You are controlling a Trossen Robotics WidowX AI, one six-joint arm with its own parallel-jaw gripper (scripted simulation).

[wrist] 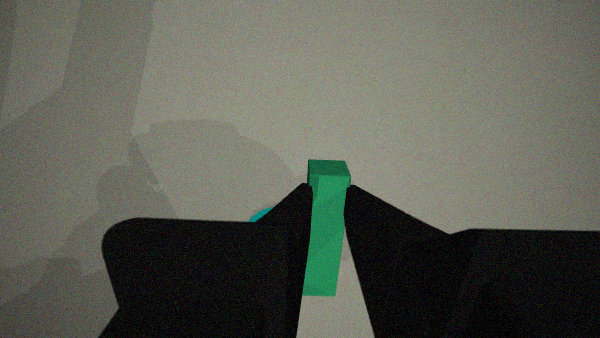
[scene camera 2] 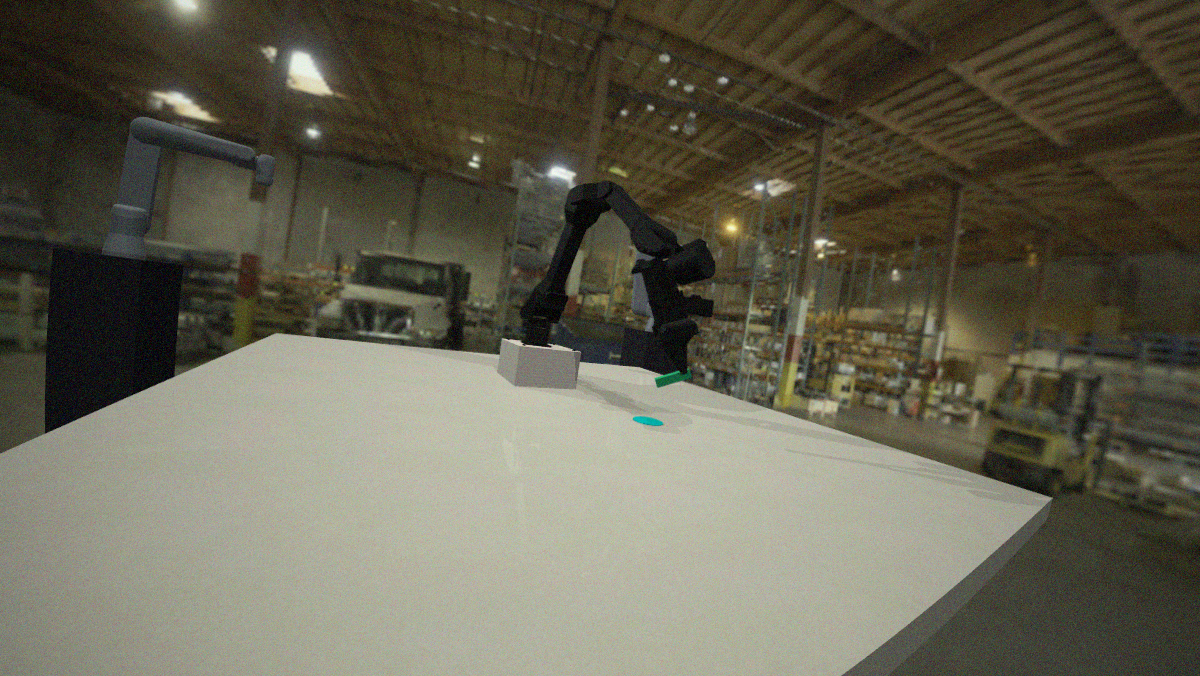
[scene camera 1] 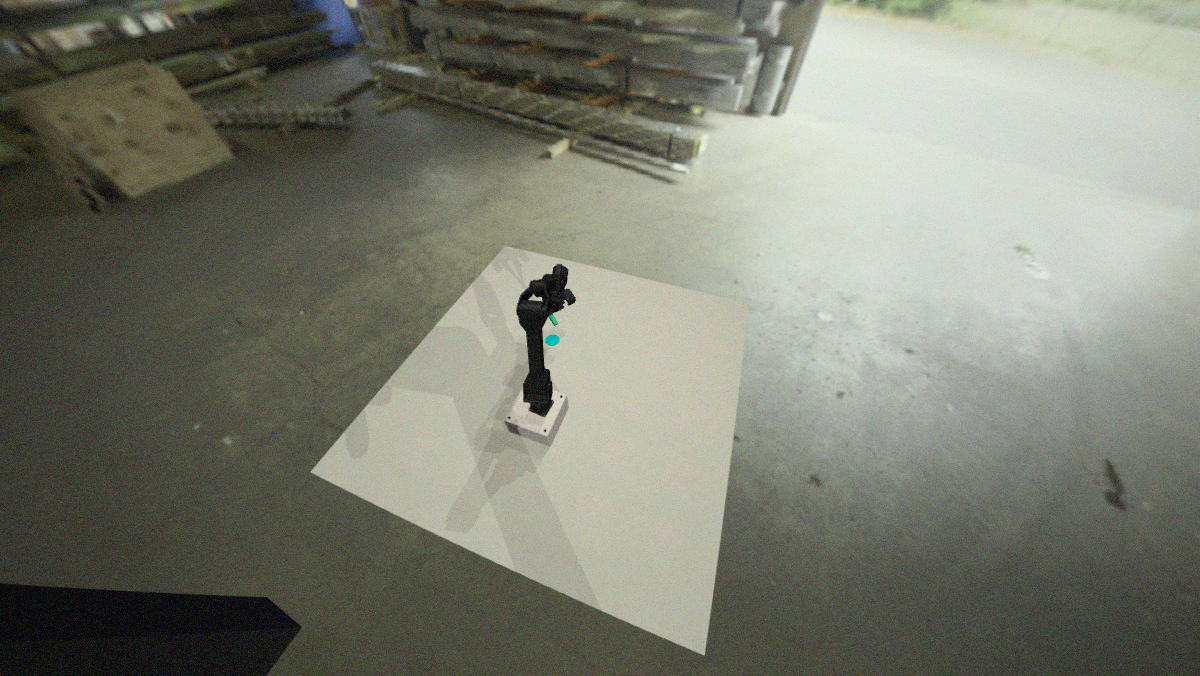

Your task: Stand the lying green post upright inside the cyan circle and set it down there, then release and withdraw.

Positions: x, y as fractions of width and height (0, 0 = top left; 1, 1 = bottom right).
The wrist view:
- my gripper: 0.54, 0.58
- green post: 0.55, 0.53, held by my gripper
